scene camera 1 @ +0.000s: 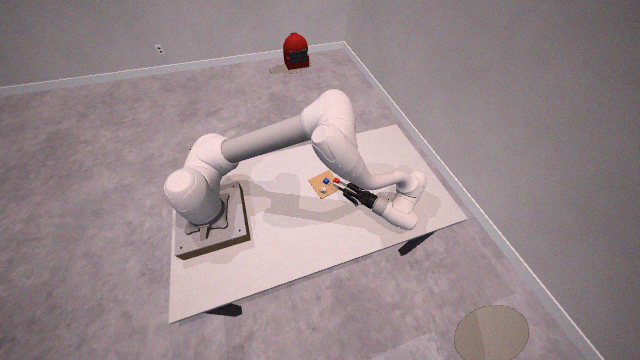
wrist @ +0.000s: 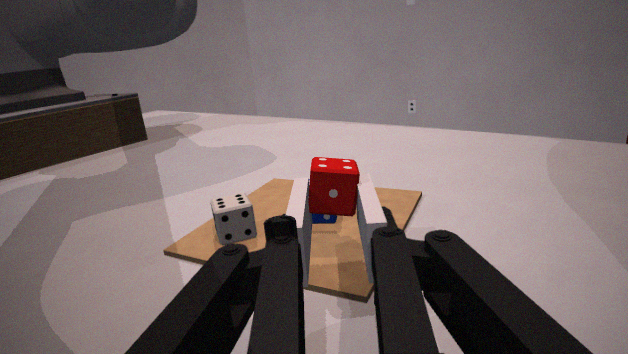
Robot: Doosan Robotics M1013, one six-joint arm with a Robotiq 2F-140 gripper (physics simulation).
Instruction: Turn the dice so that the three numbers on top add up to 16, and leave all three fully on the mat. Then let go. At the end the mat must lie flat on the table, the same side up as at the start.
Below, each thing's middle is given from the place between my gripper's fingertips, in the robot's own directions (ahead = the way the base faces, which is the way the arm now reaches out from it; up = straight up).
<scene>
My gripper is now 10 mm below the red die (wrist: 333, 182). The rest, counted from my hand: tan mat (wrist: 337, 267) (50 mm behind, 40 mm below, 20 mm to the left).
</scene>
